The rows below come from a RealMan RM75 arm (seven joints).
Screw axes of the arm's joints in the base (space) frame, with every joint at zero. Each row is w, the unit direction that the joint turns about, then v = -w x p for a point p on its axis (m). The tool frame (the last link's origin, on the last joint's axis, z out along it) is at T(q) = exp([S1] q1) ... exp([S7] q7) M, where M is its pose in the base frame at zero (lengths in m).
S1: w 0 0 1 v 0 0 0
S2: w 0 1 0 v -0.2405 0 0
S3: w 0 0 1 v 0 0 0
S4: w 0 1 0 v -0.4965 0 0
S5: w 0 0 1 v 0 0 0
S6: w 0 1 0 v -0.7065 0 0
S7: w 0 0 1 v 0 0 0
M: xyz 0 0 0.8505 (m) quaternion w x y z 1 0 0 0
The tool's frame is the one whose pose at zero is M.
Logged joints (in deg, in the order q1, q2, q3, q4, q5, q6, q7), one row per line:
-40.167, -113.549, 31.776, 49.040, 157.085, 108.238, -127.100
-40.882, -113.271, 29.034, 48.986, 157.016, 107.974, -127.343
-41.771, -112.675, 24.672, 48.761, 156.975, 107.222, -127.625
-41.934, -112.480, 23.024, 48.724, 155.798, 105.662, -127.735
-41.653, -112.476, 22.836, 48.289, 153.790, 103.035, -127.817
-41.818, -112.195, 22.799, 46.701, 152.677, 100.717, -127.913
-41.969, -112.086, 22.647, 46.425, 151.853, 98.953, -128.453
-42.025, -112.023, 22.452, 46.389, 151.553, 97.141, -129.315
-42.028, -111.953, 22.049, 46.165, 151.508, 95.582, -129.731
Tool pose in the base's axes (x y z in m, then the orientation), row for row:
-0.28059, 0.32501, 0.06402, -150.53, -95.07, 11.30
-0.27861, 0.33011, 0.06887, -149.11, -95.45, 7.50
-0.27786, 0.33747, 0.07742, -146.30, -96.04, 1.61
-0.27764, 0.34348, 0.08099, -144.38, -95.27, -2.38
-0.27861, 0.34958, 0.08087, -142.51, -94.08, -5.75
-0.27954, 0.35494, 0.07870, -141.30, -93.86, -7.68
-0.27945, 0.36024, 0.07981, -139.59, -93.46, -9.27
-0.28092, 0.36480, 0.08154, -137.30, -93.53, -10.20
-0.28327, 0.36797, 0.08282, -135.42, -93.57, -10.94
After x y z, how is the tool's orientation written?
As a rotation vector, in degrees.
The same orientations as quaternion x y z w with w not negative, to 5 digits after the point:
-0.84371, -0.53286, 0.06334, 0.01399
-0.84122, -0.53849, 0.04231, 0.02441
-0.83514, -0.54824, 0.00919, 0.04350
-0.83303, -0.54968, -0.01373, 0.06108
-0.83142, -0.54888, -0.03355, 0.07968
-0.82883, -0.55056, -0.04505, 0.08883
-0.82533, -0.55258, -0.05481, 0.10241
-0.81914, -0.55801, -0.06085, 0.11803
-0.81384, -0.56233, -0.06575, 0.13082

